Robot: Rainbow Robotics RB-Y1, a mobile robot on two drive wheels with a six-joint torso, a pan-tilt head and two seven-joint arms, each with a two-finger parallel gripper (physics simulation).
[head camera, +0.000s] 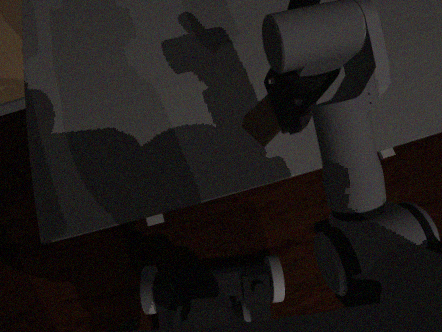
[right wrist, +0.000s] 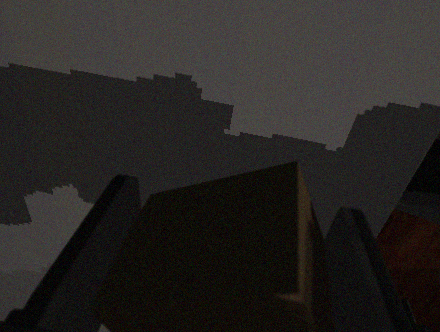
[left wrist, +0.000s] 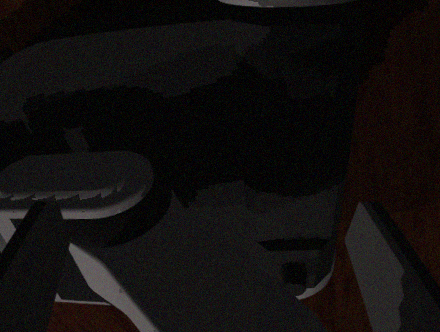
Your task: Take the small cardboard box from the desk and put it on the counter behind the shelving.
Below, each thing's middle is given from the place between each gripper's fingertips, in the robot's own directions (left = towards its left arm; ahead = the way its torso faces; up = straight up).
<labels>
Now: right hand 30 mm to the right of the small cardboard box (head camera: 260, 122), 20 mm below it and 20 mm past it.
The small cardboard box is 50 cm ahead of my left hand, 38 cm to the right of it and 35 cm above it.
</labels>
